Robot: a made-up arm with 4 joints. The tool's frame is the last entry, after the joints. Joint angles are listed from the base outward. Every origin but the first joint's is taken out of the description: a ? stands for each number. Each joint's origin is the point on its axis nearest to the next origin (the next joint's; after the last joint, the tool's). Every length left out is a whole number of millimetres.
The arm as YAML. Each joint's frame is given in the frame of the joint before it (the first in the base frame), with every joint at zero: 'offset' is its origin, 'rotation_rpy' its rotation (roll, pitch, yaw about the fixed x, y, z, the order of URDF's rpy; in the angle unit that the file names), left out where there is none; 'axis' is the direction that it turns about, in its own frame. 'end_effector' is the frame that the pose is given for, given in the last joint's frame.
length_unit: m
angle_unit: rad
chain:
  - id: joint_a
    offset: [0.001, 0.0, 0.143]
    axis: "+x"
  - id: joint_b
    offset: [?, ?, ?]
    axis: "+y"
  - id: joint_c
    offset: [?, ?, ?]
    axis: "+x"
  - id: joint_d
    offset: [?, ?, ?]
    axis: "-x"
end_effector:
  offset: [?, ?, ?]
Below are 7 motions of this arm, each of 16 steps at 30 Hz.
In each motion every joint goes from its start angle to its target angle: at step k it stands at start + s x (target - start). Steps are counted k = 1, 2, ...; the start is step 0. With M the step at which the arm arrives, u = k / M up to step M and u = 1 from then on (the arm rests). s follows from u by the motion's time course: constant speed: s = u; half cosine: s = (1 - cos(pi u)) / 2; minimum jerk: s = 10 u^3 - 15 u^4 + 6 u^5.
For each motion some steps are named. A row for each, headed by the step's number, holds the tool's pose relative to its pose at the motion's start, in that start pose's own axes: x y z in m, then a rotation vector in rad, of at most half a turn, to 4 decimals.
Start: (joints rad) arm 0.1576 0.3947 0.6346 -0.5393
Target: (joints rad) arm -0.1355 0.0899 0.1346 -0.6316
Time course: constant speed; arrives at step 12
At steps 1, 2, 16:
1: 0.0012 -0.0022 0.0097 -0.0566 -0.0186 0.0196
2: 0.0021 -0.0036 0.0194 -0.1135 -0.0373 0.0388
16: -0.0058 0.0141 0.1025 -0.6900 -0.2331 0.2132

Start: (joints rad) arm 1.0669 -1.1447 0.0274 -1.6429
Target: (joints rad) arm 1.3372 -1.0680 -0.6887 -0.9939
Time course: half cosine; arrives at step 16
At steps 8, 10, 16:
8: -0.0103 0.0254 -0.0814 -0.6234 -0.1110 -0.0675
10: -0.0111 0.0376 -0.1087 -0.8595 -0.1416 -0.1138
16: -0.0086 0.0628 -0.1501 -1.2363 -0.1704 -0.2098

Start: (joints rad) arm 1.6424 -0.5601 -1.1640 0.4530
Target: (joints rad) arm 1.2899 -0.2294 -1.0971 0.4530
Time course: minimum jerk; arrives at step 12
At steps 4, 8, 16:
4: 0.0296 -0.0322 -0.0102 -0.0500 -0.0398 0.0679
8: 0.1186 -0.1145 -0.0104 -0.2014 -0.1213 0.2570
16: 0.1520 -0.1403 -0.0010 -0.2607 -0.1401 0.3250

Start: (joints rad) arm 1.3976 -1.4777 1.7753 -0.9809
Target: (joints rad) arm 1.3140 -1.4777 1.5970 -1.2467
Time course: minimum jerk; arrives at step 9
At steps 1, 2, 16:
1: 0.0000 0.0011 0.0004 0.0009 0.0004 -0.0009
2: -0.0002 0.0074 0.0029 0.0061 0.0024 -0.0059
16: 0.0032 0.0979 0.0335 0.0797 0.0279 -0.0784

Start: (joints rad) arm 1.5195 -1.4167 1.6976 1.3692
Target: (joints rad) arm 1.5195 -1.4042 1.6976 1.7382
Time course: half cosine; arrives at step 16
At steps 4, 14, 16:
4: -0.0006 -0.0052 0.0006 -0.0540 0.0017 -0.0005
14: -0.0039 -0.0339 0.0094 -0.3550 0.0120 -0.0018
16: -0.0040 -0.0352 0.0100 -0.3690 0.0124 -0.0018

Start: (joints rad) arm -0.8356 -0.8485 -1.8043 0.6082
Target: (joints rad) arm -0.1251 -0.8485 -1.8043 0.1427
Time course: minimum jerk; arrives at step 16
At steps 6, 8, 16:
6: 0.0071 -0.0214 0.0234 0.2571 0.1048 0.1031
8: 0.0158 -0.0411 0.0421 0.4662 0.2008 0.1780
16: 0.0473 -0.0924 0.0790 0.9238 0.4494 0.3134

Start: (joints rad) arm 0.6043 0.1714 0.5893 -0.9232
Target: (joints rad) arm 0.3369 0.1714 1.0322 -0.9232
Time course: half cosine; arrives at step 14
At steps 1, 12, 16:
1: -0.0001 -0.0003 0.0000 0.0022 -0.0006 0.0000
12: -0.0053 -0.0208 -0.0045 0.1705 -0.0428 0.0066
16: -0.0055 -0.0217 -0.0048 0.1793 -0.0449 0.0074

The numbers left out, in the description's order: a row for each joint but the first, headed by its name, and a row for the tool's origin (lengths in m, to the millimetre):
joint_b: 0.0 -0.002 -0.184
joint_c: -0.358 0.0 0.05
joint_d: 0.0 -0.271 0.047
tool: 0.0 0.003 -0.101

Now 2 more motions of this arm.
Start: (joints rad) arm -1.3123 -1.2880 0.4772 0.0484
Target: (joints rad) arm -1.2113 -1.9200 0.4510 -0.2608
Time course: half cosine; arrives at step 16
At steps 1, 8, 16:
1: 0.0006 -0.0001 -0.0022 0.0030 -0.0059 0.0017
8: 0.0433 -0.0055 -0.1050 0.1466 -0.3017 0.1073
16: 0.1116 -0.0074 -0.1880 0.2698 -0.5888 0.2553

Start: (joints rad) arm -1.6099 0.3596 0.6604 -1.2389
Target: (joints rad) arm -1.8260 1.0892 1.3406 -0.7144
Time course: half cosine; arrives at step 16
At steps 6, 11, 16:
6: -0.0132 0.0353 -0.0403 -0.0117 -0.1062 -0.2007
11: -0.0210 0.0905 -0.1339 -0.0186 -0.3090 -0.4847
16: -0.0123 0.1158 -0.1900 -0.0170 -0.4212 -0.6089

